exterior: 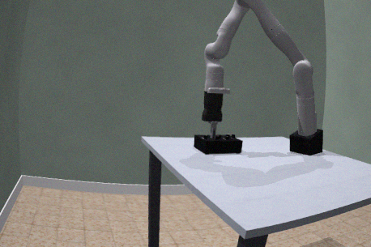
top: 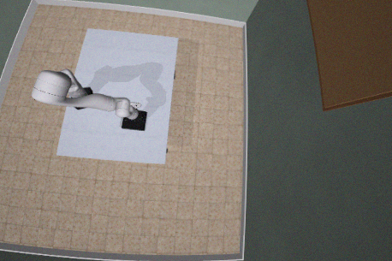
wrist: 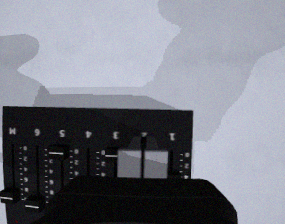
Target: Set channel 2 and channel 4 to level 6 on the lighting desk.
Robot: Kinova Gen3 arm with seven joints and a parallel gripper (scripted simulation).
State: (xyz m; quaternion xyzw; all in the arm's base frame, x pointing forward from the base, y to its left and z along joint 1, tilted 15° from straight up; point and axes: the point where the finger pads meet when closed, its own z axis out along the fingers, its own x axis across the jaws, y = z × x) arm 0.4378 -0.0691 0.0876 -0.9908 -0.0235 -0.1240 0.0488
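My gripper is now 2 cm past the channel 3 cap and 1 cm above it. Round my hand: channel 4 cap (4 cm to the right, 4 cm behind, 1 cm below); then channel 2 cap (2 cm to the right, 1 cm below); then channel 1 cap (2 cm to the right, 2 cm ahead, 1 cm below).
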